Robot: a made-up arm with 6 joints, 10 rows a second.
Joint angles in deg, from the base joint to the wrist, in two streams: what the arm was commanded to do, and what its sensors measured. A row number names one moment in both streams.
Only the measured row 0 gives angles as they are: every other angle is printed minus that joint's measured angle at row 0.
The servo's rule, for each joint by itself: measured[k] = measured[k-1] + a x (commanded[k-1-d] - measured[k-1]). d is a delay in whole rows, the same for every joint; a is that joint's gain. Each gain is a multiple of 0.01, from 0.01 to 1. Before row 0 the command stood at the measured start. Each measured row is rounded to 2 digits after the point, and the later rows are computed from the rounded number. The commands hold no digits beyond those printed.
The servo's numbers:
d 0
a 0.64 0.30 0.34 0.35 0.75 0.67
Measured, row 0: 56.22, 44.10, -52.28, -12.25, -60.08, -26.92
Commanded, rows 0 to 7: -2.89, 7.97, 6.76, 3.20, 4.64, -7.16; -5.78, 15.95, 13.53, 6.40, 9.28, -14.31; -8.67, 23.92, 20.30, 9.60, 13.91, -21.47; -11.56, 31.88, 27.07, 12.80, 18.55, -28.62; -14.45, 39.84, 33.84, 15.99, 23.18, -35.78; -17.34, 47.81, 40.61, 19.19, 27.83, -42.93; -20.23, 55.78, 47.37, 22.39, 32.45, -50.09; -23.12, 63.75, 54.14, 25.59, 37.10, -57.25
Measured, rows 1 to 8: -1.85, 2.39, 2.30, 1.12, 3.48, -4.80; -4.37, 6.46, 6.12, 2.97, 7.83, -11.17; -7.12, 11.70, 10.94, 5.29, 12.39, -18.07; -9.96, 17.75, 16.42, 7.92, 17.01, -25.14; -12.83, 24.38, 22.34, 10.74, 21.64, -32.27; -15.72, 31.41, 28.55, 13.70, 26.28, -39.41; -18.61, 38.72, 34.95, 16.74, 30.91, -46.57; -21.50, 46.23, 41.47, 19.84, 35.55, -53.73
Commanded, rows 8 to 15: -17.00, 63.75, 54.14, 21.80, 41.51, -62.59; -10.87, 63.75, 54.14, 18.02, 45.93, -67.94; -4.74, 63.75, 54.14, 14.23, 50.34, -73.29; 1.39, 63.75, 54.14, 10.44, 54.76, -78.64; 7.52, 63.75, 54.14, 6.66, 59.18, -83.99; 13.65, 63.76, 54.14, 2.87, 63.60, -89.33; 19.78, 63.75, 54.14, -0.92, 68.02, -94.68; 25.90, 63.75, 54.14, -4.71, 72.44, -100.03
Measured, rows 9 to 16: -18.62, 51.49, 45.78, 20.53, 40.02, -59.67; -13.66, 55.17, 48.62, 19.65, 44.45, -65.21; -7.95, 57.74, 50.50, 17.75, 48.87, -70.62; -1.97, 59.54, 51.74, 15.19, 53.29, -75.99; 4.10, 60.80, 52.56, 12.20, 57.71, -81.35; 10.21, 61.69, 53.10, 8.93, 62.13, -86.70; 16.33, 62.31, 53.45, 5.48, 66.55, -92.05; 22.45, 62.74, 53.68, 1.91, 70.97, -97.40
